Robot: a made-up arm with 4 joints.
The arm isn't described. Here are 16 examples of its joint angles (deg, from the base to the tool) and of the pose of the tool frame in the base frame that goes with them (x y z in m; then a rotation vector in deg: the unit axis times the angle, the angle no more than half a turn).
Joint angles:
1: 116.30 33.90 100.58 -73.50
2: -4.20 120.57 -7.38 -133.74
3: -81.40 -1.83 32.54 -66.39
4: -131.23 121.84 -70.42 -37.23
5: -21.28 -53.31 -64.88 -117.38
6: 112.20 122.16 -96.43 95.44
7: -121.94 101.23 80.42 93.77
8: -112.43 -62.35 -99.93 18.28
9: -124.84 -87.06 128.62 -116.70
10: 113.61 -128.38 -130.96 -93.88
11: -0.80 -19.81 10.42 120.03
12: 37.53 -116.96 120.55 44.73
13: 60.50 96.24 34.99 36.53
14: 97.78 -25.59 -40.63 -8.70
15: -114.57 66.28 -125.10 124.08
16: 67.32 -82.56 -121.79 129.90
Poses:
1: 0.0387 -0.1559 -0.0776 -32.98 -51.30 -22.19
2: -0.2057 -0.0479 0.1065 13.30 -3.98 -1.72
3: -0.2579 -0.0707 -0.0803 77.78 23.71 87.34
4: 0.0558 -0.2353 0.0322 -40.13 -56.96 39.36
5: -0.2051 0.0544 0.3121 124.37 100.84 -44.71
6: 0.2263 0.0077 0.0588 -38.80 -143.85 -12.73
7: 0.0931 0.1009 0.1737 -33.47 166.53 11.41
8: 0.0434 -0.1259 0.2903 60.15 -90.00 -132.12
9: -0.2954 -0.0227 0.2843 -151.44 4.27 -4.32
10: -0.0885 0.0188 0.1737 155.11 25.07 45.08
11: -0.1885 0.2013 0.0357 -99.86 -4.77 -10.57
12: 0.2698 0.0591 0.2677 39.26 -38.00 -159.00
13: -0.1807 0.0040 0.1393 -128.13 31.09 -9.14
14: 0.2408 0.2230 0.1604 57.86 2.30 -84.28
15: -0.2393 -0.0841 0.1743 131.73 -4.91 -28.74
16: -0.0099 -0.0208 0.2302 -36.14 -11.53 54.75
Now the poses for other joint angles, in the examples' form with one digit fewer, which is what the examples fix.
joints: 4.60 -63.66 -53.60 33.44
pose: -0.228 0.142 0.217 29.2 34.6 36.3
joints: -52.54 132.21 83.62 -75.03
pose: 0.165 -0.038 0.228 -59.2 -2.6 132.4
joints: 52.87 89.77 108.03 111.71
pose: -0.004 -0.134 0.121 142.0 74.1 14.5
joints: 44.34 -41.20 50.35 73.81
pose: 0.175 0.257 -0.005 -41.5 -15.0 -85.3
